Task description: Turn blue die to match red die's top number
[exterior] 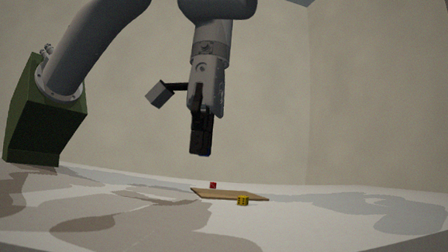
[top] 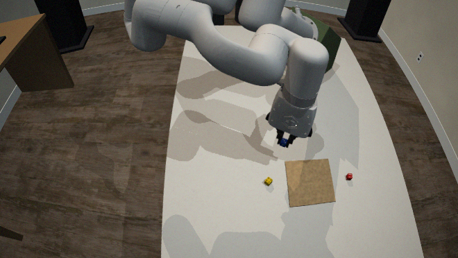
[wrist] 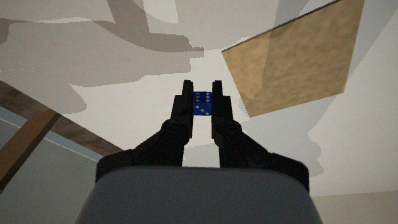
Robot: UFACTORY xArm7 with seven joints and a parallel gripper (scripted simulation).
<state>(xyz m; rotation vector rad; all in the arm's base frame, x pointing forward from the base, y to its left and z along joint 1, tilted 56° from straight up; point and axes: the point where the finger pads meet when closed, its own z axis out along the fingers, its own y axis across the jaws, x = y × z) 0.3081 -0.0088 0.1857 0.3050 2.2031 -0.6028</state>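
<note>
The mat is 10 cm below my hand, 9 cm ahead of it and 8 cm to the left of it. Round my hand: blue die: 1 cm below, 1 cm ahead; then red die: 21 cm to the left, 11 cm ahead, 9 cm below; then yellow die: 9 cm below, 7 cm ahead, 4 cm to the right.
</note>
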